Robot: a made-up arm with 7 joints.
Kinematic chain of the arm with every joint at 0, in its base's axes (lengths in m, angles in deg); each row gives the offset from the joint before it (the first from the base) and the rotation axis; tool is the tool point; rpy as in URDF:
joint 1: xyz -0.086 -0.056 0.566 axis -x
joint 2: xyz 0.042 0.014 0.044 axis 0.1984 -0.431 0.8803
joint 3: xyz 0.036 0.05 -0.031 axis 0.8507 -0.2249 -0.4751
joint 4: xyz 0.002 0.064 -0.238 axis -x
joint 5: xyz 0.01 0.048 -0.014 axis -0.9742 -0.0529 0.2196
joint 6: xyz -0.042 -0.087 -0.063 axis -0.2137 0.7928 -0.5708
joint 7: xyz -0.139 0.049 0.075 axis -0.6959 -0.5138 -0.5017
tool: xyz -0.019 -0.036 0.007 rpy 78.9 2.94 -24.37
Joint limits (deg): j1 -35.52..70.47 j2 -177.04..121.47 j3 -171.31..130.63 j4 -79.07..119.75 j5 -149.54..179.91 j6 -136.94..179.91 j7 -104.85..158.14
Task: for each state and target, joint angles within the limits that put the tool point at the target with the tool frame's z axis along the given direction. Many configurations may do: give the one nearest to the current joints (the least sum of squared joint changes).
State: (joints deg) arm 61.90 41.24 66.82 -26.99 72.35 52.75 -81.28
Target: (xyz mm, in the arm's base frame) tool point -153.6 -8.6 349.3 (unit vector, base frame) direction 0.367 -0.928 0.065
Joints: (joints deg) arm 42.46 49.94 21.07 -53.37 68.09 42.66 -68.55
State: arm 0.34 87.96 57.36 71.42 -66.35 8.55 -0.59
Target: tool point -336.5 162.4 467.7 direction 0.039 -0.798 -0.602
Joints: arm 3.58 74.71 67.08 81.58 -57.02 5.22 0.78
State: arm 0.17 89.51 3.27 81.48 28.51 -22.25 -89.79
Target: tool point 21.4 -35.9 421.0 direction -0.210 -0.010 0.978
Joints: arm -8.11 96.30 -26.54 83.31 23.16 -26.74 -82.12
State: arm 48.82 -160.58 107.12 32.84 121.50 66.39 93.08
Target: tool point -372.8 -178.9 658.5 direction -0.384 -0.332 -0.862
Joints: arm 43.59 -177.04 113.23 63.77 146.49 104.31 90.20
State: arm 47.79 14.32 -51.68 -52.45 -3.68 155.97 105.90
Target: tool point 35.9 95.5 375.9 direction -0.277 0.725 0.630
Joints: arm 2.07 29.41 -41.02 -61.85 11.68 112.17 106.40
